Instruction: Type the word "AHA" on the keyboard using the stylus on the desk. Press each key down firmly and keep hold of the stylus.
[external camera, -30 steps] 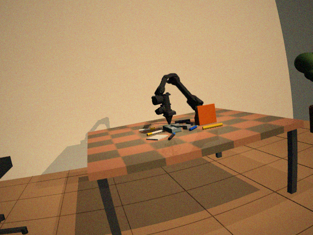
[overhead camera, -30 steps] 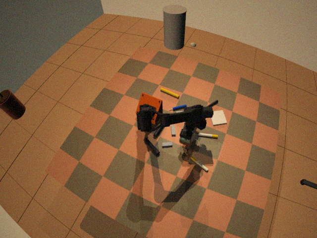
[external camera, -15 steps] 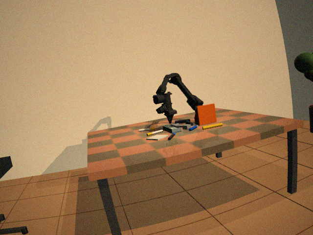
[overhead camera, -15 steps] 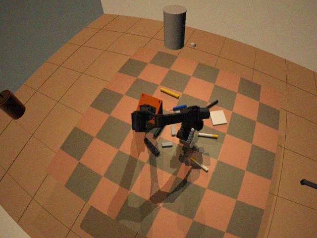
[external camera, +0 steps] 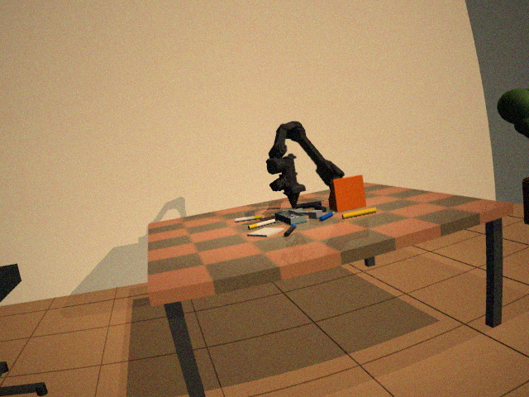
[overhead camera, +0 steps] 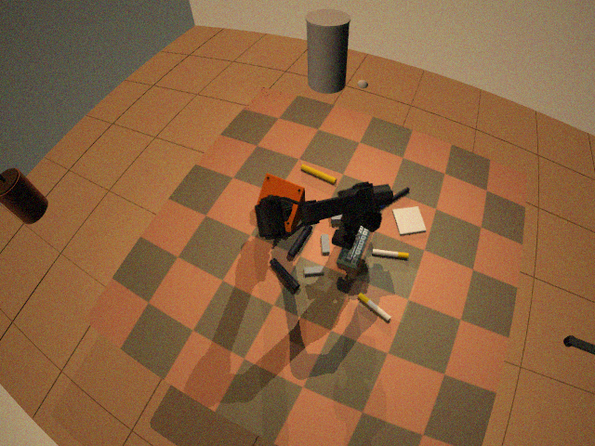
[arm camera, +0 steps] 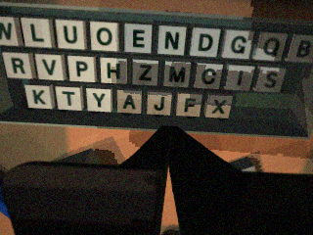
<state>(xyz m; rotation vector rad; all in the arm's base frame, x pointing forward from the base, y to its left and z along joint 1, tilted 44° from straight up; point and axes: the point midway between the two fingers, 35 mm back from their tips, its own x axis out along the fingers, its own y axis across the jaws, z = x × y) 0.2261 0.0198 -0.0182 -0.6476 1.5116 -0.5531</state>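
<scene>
My gripper tip is now 120 mm past the blue stylus, 100 mm to the right of it and 40 mm above it. The rest, counted from my gripper tip: white pad: 170 mm to the left, 160 mm ahead, 40 mm below; blue-tipped dark pen: 210 mm to the left, 70 mm ahead, 40 mm below; yellow stick: 210 mm behind, 200 mm to the left, 30 mm below.
</scene>
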